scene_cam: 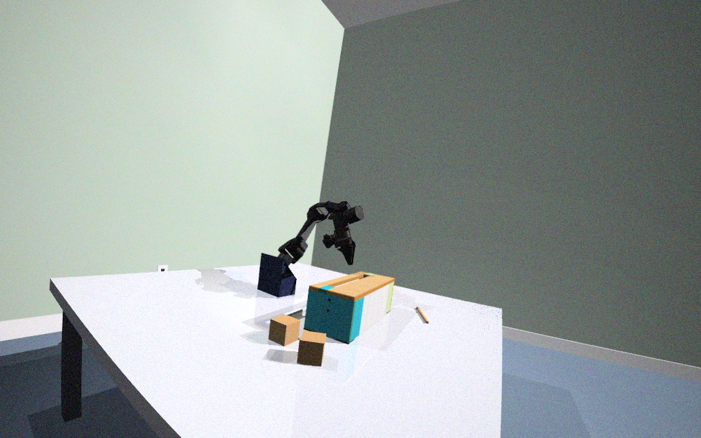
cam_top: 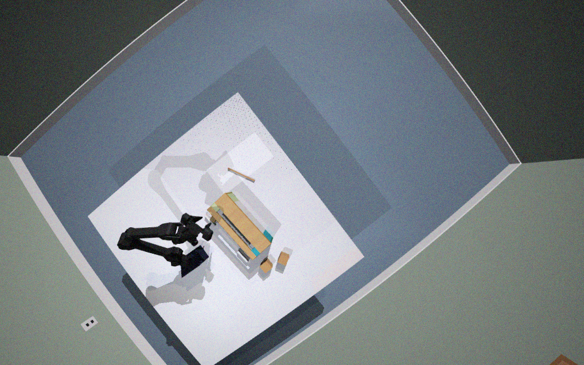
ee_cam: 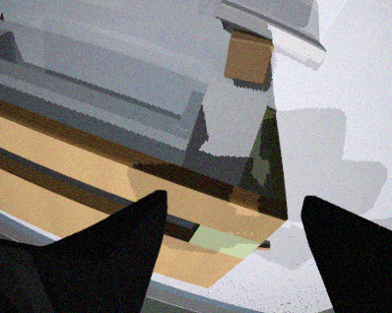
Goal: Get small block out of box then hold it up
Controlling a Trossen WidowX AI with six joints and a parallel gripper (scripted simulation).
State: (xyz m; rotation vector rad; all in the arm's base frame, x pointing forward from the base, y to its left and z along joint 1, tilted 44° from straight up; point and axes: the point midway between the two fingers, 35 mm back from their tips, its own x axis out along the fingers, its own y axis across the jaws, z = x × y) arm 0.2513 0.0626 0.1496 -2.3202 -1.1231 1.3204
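Now: the tan block 1 cm behind my gripper tip, 1 cm to the right of it and 14 cm below it. The rest, counted from my gripper tip: box 9 cm ahead, 13 cm to the right, 9 cm below; thin tan stick 27 cm ahead, 14 cm to the left, 15 cm below.
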